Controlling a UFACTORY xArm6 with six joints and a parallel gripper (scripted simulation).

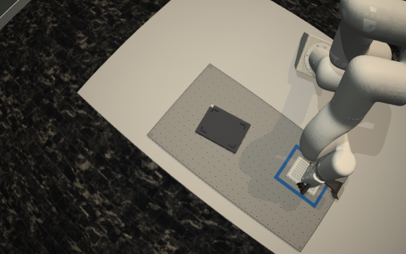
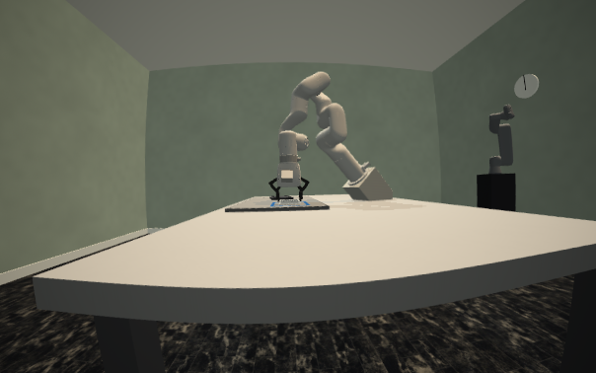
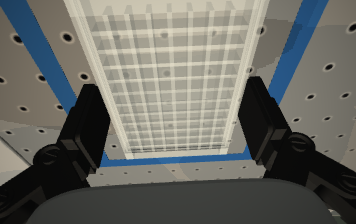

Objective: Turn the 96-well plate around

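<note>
Now: the 96-well plate 10 mm below my hand. The rest, counted from my hand: small A1 mark (130 mm ahead, 410 mm to the right, 10 mm below); dark plate nest N1 (150 mm ahead, 320 mm to the right, 10 mm below).
</note>
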